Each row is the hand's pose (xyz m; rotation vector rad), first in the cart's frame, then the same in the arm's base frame.
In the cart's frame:
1: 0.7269 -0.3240 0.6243 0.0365 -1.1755 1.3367
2: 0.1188 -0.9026 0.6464 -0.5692 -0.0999 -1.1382
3: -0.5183 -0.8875 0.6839 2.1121 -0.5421 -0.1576
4: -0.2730 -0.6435 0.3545 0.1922 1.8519 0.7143
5: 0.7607 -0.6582 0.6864 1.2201 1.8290 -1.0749
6: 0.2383 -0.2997 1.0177 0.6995 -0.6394 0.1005
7: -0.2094 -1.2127 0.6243 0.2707 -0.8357 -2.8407
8: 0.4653 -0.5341 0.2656 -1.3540 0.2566 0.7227
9: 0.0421 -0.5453 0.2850 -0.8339 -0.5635 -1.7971
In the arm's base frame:
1: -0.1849 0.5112 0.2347 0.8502 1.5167 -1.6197
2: 0.1938 -0.2197 0.4002 0.4055 -2.0587 -0.1822
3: 0.5181 -0.6488 0.0562 1.2007 -0.2382 2.4188
4: 0.6280 -0.1839 0.0594 -1.4046 0.0234 0.6353
5: -0.2222 0.3165 0.5129 0.3083 0.3496 0.4104
6: -0.2376 0.0023 -0.1292 0.2281 -1.8565 2.0336
7: 0.4261 -0.5955 0.4960 2.3847 -0.8678 -0.6921
8: 0.2772 0.4069 0.3642 -2.0022 -2.0294 -0.1109
9: 0.4992 0.1129 0.1547 1.1458 -2.0758 -0.8547

